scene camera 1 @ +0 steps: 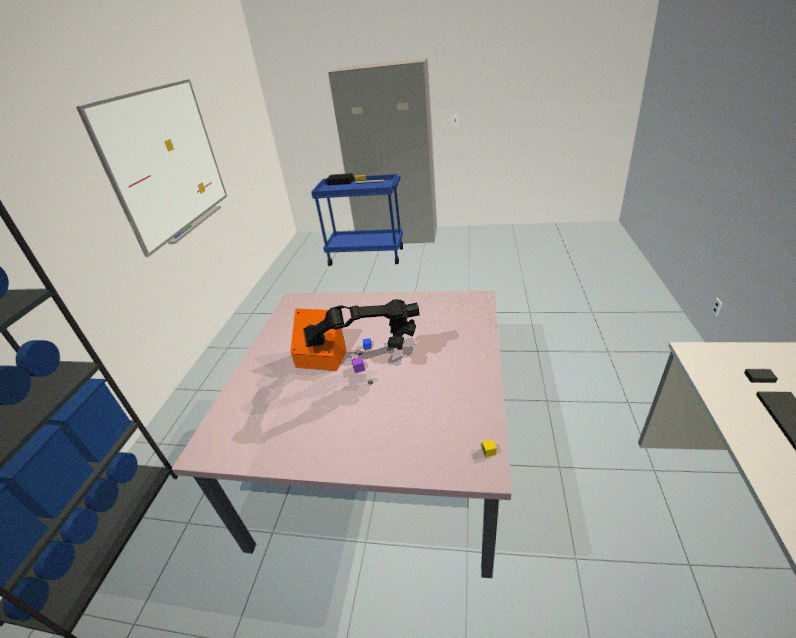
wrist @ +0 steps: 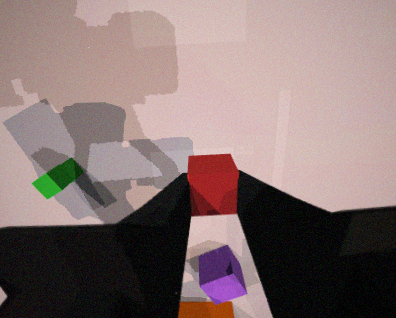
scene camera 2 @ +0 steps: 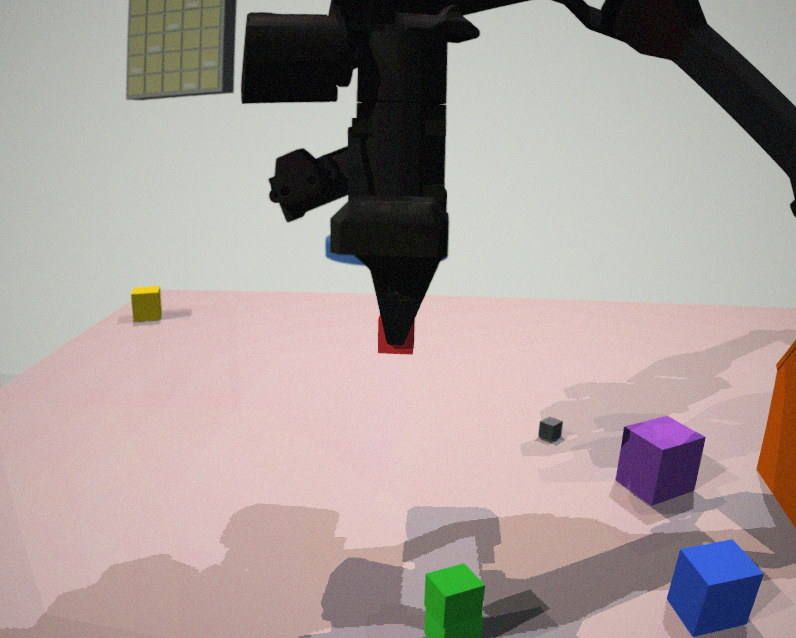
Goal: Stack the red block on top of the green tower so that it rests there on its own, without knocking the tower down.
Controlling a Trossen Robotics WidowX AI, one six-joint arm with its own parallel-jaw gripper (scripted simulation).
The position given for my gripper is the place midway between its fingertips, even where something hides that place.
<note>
My gripper (scene camera 2: 396,338) carries a red block (wrist: 213,179). I also see a yellow cube (scene camera 2: 146,301) and a purple cube (scene camera 2: 659,460).
The purple cube is seen too in the wrist view (wrist: 220,275). My gripper shows as well in the wrist view (wrist: 211,179). The wrist view misses the yellow cube: it is out of frame.
</note>
